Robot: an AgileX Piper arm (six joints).
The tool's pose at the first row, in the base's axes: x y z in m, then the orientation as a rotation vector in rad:
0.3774 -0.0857 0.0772 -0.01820 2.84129 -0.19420
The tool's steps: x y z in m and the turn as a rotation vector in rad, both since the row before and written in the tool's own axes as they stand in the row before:
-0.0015 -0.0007 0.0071 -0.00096 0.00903 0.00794
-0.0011 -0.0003 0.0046 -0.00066 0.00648 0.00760
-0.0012 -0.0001 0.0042 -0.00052 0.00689 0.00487
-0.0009 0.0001 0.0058 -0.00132 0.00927 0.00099
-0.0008 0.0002 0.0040 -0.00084 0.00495 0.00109
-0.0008 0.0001 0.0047 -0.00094 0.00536 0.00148
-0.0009 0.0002 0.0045 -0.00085 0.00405 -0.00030
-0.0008 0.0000 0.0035 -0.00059 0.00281 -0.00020
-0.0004 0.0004 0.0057 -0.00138 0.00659 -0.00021
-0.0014 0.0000 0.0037 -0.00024 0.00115 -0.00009
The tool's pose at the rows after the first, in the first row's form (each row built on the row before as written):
0.3809 -0.0873 0.0710 -0.00626 2.85001 -0.19169
0.3832 -0.0882 0.0670 0.00506 2.85613 -0.18952
0.3855 -0.0888 0.0633 0.01259 2.86277 -0.18812
0.3879 -0.0894 0.0580 0.01466 2.87207 -0.18645
0.3897 -0.0897 0.0544 0.01655 2.87701 -0.18525
0.3917 -0.0902 0.0501 0.01903 2.88234 -0.18385
0.3937 -0.0906 0.0460 0.01884 2.88647 -0.18285
0.3953 -0.0910 0.0428 0.01872 2.88933 -0.18215
0.3971 -0.0913 0.0374 0.01880 2.89603 -0.18047
0.3993 -0.0918 0.0342 0.01874 2.89720 -0.18019

